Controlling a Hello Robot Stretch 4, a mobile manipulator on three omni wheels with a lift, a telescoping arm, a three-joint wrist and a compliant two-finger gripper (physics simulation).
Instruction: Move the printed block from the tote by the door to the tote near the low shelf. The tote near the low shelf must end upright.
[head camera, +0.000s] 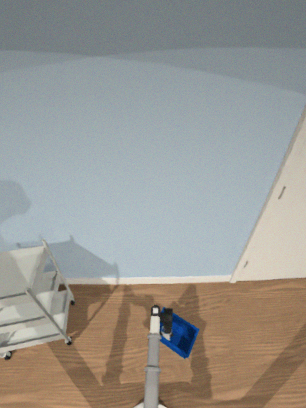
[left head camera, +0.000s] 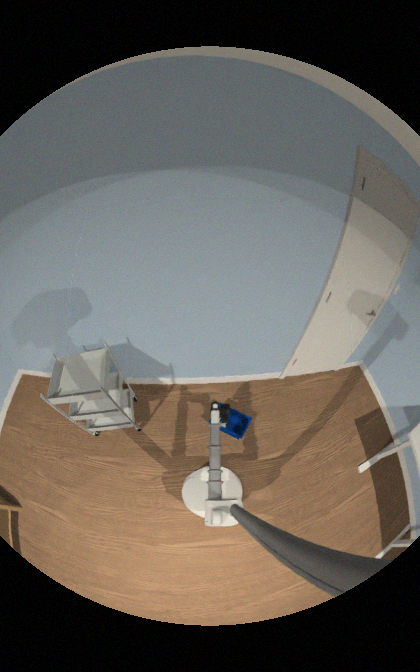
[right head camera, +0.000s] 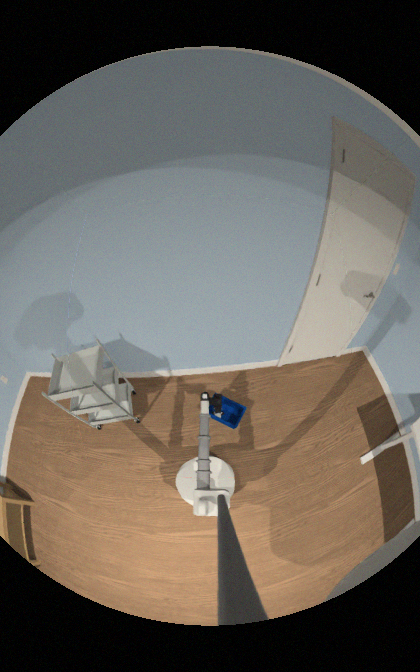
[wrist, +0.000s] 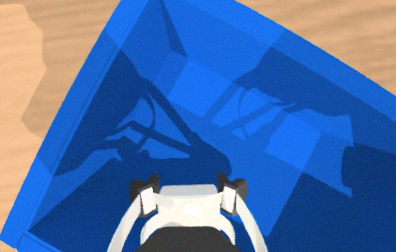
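Observation:
The blue tote by the door stands upright on the wood floor. The printed block, pale and white, is inside it, low in the wrist view. My gripper is down in the tote, near its left end in the head view. Its dark fingertips press against both sides of the block, so it is shut on the block. The white finger bands cover the block's near part. The tote near the low shelf does not show.
A grey wheeled cart stands left against the blue wall. A white door is at the right. Wooden furniture shows at the lower left, a white leg at the right.

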